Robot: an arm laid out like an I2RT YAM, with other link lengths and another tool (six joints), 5 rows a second.
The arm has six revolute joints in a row. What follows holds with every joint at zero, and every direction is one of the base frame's. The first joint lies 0.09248 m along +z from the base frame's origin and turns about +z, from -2.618 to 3.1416 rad. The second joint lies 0.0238 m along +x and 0.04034 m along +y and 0.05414 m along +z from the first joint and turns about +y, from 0 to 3.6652 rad. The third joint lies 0.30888 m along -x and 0.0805 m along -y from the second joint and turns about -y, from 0 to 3.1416 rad. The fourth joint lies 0.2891 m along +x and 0.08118 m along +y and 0.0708 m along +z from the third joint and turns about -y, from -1.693 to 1.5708 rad. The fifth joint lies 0.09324 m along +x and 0.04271 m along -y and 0.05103 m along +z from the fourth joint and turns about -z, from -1.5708 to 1.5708 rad. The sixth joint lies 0.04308 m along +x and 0.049 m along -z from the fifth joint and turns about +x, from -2.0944 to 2.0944 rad. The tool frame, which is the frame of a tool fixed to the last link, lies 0.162 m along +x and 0.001 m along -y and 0.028 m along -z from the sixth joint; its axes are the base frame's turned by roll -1.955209, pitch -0.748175 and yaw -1.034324 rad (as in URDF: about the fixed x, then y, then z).
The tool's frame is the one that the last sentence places.
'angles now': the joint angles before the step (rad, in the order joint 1, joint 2, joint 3, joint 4, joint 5, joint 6). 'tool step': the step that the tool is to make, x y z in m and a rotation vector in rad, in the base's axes. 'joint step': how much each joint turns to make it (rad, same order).
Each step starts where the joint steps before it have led.
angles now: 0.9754, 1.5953, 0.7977, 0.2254, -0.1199, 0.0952
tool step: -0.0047, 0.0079, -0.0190, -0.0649, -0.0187, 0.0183
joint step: 0.0339, 0.0553, 0.0292, -0.0214, 0.0416, -0.0337
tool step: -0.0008, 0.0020, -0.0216, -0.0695, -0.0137, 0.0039
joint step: 0.0216, 0.0551, 0.0246, -0.0231, 0.0430, -0.0278
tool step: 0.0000, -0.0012, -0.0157, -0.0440, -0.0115, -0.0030
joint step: 0.0123, 0.0354, 0.0061, -0.0030, 0.0323, -0.0152
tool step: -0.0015, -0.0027, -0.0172, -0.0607, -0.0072, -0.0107
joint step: 0.0183, 0.0381, 0.0165, -0.0274, 0.0458, -0.0077
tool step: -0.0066, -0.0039, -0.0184, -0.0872, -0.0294, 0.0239
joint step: 0.0306, 0.0371, 0.0158, -0.0385, 0.0522, -0.0430
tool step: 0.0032, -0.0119, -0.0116, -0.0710, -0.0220, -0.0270
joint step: 0.0093, 0.0198, 0.0107, -0.0431, 0.0629, -0.0077
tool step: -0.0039, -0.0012, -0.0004, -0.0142, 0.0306, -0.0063
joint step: 0.0000, 0.0001, 0.0215, -0.0506, -0.0121, 0.0183
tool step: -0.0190, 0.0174, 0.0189, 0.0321, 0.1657, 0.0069
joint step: -0.0123, -0.0045, 0.1148, -0.1730, -0.1408, 0.0827
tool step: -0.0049, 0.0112, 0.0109, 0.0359, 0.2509, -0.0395
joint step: -0.0717, 0.0580, 0.1471, -0.1719, -0.2148, 0.1029
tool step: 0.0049, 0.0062, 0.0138, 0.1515, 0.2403, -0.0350
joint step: -0.1091, 0.0293, 0.0128, 0.0348, -0.2807, 0.0903
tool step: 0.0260, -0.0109, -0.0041, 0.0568, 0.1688, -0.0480
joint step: -0.1105, 0.0780, 0.0487, -0.0196, -0.1733, 0.0356
